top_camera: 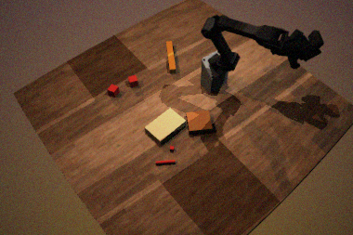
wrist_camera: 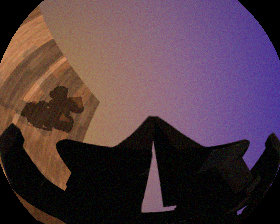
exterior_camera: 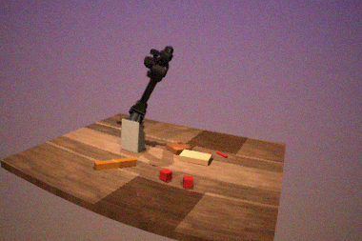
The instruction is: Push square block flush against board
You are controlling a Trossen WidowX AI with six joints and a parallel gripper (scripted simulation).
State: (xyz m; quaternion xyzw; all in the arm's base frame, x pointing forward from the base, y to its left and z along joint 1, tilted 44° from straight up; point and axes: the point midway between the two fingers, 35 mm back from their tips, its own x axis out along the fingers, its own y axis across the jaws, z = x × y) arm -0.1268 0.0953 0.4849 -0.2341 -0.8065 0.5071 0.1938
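Right now the tan block is 490 mm ahead of my gripper tip, 380 mm to the right of it and 410 mm below it. The rest, counted from my gripper tip: thin red stick (610 mm ahead, 240 mm to the right, 420 mm below); long orange bar (180 mm ahead, 700 mm to the right, 410 mm below); orange-brown square block (370 mm ahead, 290 mm to the right, 410 mm below).
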